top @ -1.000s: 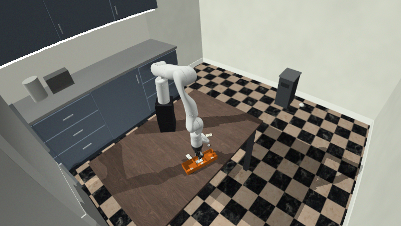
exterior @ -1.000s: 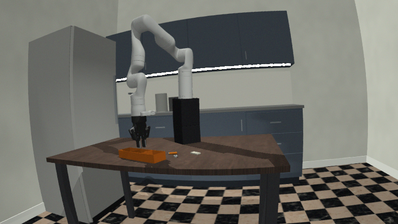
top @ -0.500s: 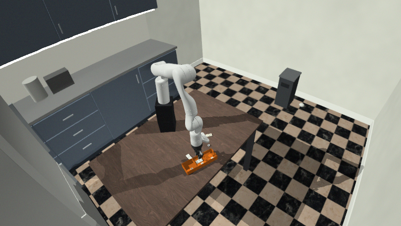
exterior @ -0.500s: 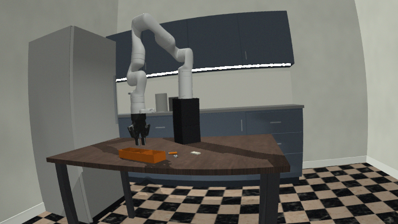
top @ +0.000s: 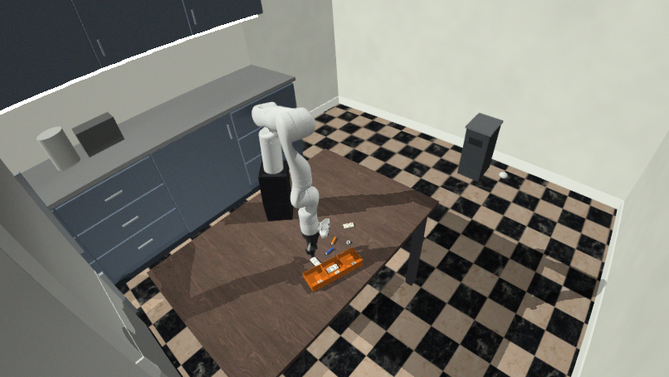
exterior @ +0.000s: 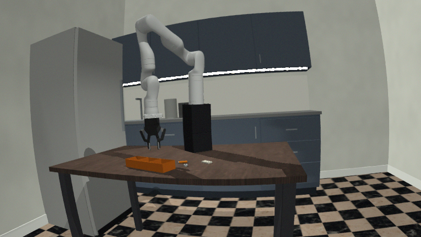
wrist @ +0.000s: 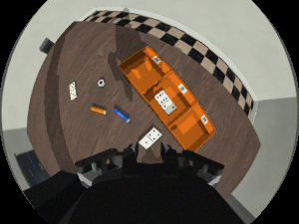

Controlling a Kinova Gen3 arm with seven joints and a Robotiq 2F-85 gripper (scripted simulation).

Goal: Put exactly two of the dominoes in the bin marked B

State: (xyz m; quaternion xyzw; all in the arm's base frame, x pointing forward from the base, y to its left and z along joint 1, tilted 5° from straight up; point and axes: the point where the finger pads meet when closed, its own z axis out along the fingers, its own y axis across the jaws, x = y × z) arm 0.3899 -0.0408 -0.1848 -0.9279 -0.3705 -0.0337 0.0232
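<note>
The orange bin tray lies 9 cm ahead of my hand, 3 cm to the left of it and 7 cm below it. Also, from my hand: blue marker 1 cm behind, 8 cm to the left, 8 cm below; then small nut 1 cm ahead, 18 cm to the left, 8 cm below; then orange marker 5 cm behind, 13 cm to the left, 8 cm below.
</note>
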